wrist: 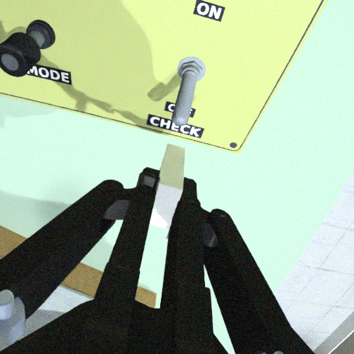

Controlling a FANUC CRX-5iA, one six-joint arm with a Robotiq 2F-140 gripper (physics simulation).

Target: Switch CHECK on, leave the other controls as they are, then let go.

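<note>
The CHECK switch (184, 97) is a grey metal toggle lever near the lower right corner of the yellow panel (260, 55). Its lever points down over the OFF label, toward the CHECK label (192, 131). The ON label (209, 10) is above it, at the top of the view. My gripper (170, 161) is shut with nothing held; its pale fingertips are together below the lever's tip in the view, with a gap showing between them and the lever.
A black knob (19, 54) with the MODE label (50, 74) is at the upper left of the panel. A pale green surface (300, 165) surrounds the panel. A brown wooden edge (85, 274) shows at the lower left, and light tiles (325, 250) at the right.
</note>
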